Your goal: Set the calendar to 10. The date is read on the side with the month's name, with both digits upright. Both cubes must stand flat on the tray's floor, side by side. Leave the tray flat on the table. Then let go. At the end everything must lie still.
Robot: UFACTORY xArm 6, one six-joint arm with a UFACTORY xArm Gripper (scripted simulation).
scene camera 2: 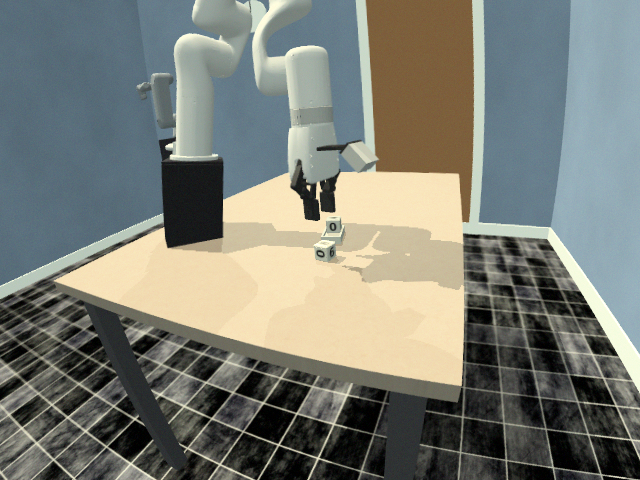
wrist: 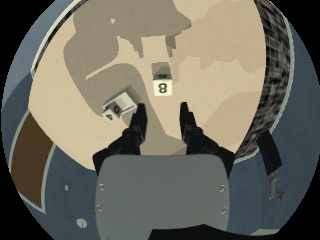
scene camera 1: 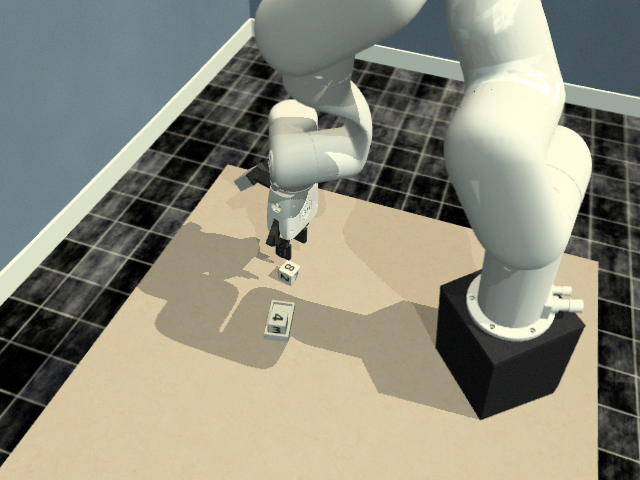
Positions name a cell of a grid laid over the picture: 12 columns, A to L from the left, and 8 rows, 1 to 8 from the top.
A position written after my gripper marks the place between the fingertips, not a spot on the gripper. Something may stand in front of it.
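Scene:
My gripper: visible in scene camera 1 (F5), in the wrist view (G4), in scene camera 2 (G4).

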